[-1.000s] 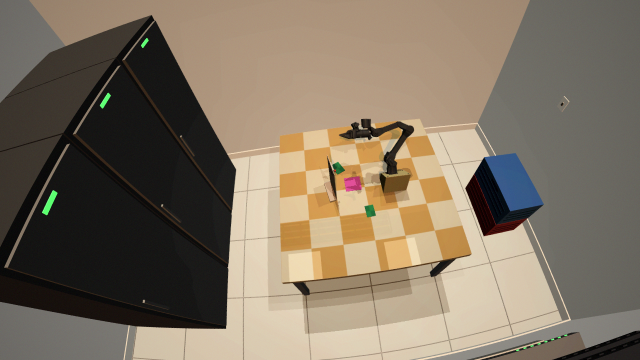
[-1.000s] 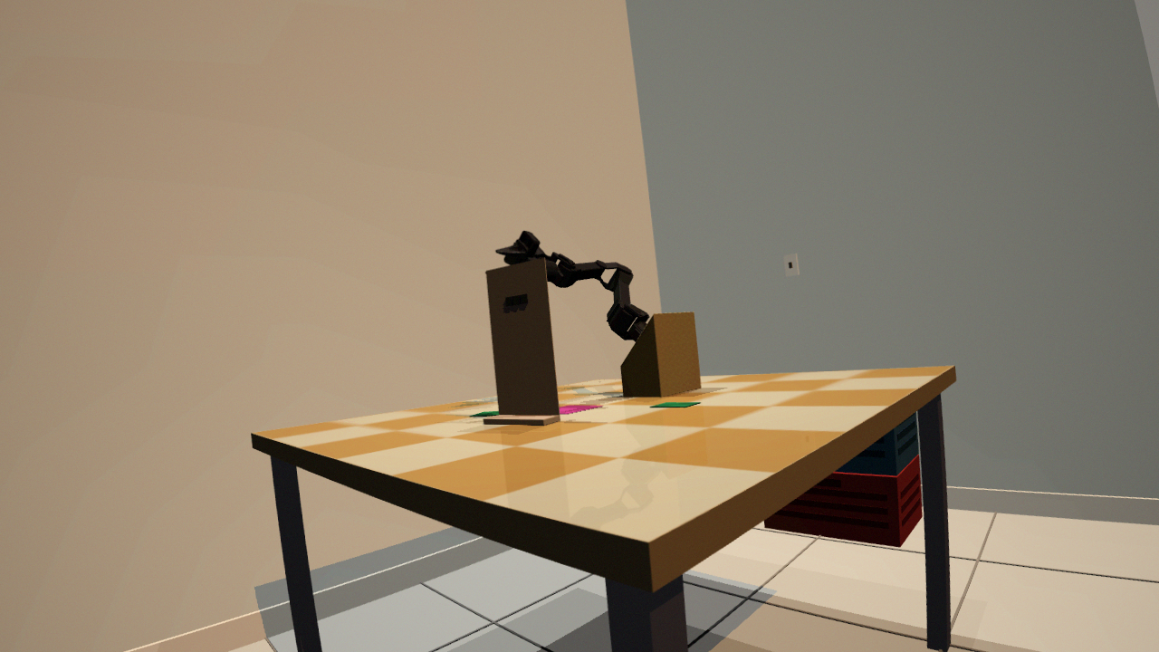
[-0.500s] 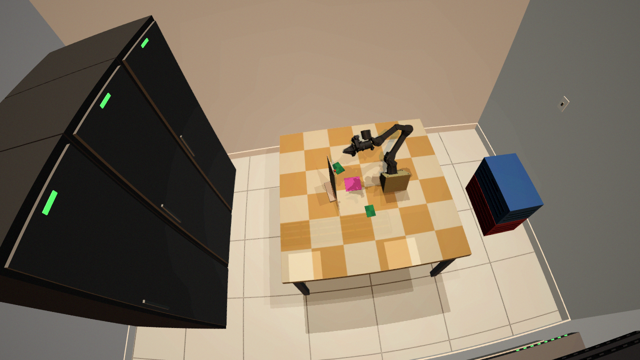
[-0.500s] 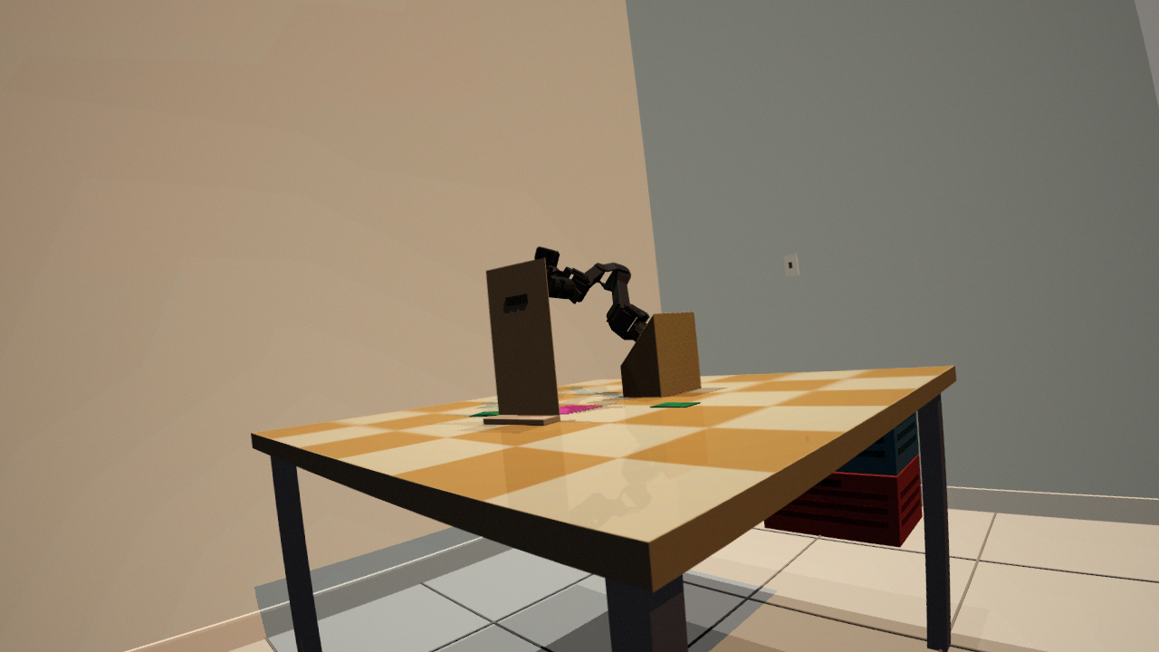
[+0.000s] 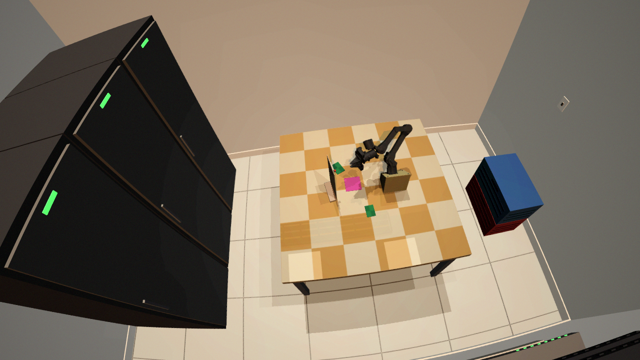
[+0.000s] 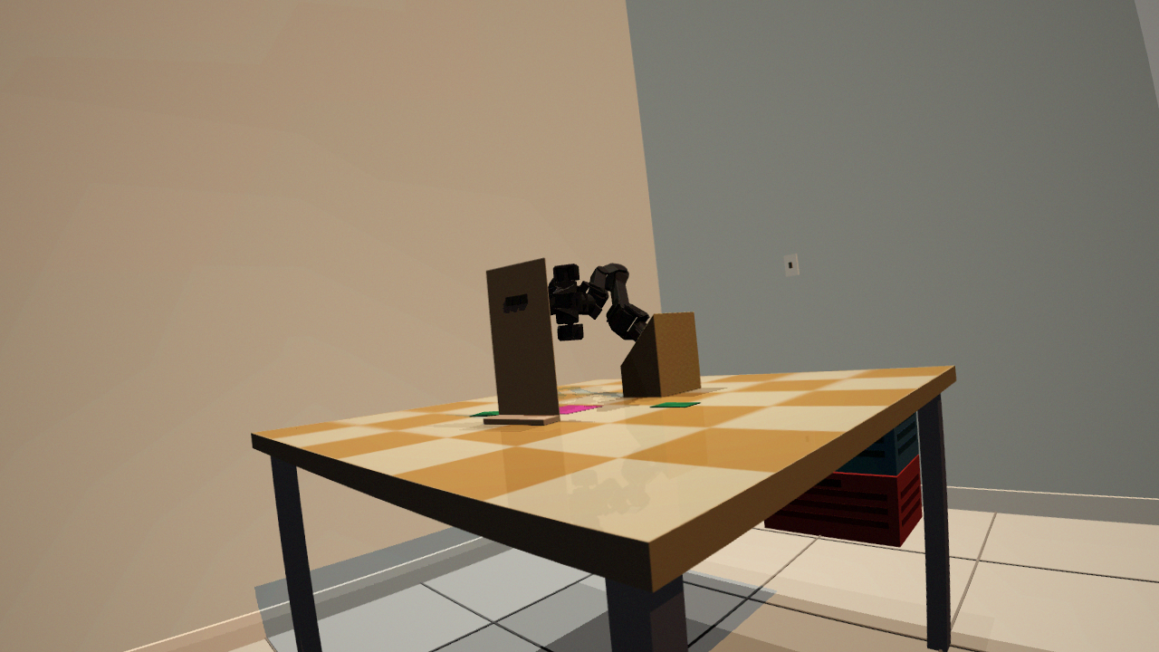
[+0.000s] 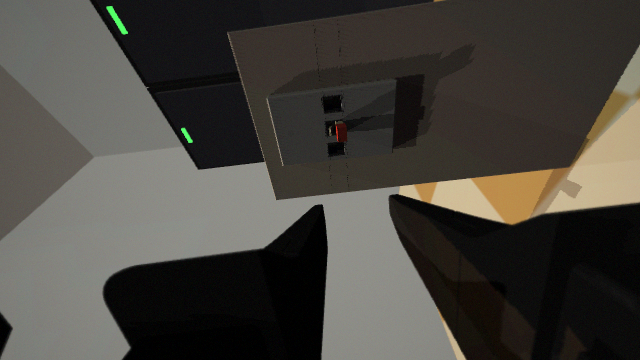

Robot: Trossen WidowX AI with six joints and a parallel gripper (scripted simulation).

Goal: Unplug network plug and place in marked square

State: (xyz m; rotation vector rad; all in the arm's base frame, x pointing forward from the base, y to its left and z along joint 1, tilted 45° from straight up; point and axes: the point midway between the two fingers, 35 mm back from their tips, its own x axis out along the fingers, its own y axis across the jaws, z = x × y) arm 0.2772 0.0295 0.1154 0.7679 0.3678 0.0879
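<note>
My gripper tip is now 120 mm short of the network plug and 20 mm to the right of it. Also, from my gripper tip: upright panel: 140 mm ahead, 100 mm below, 20 mm to the left; magenta square: 260 mm below, 20 mm behind, 10 mm to the right.
</note>
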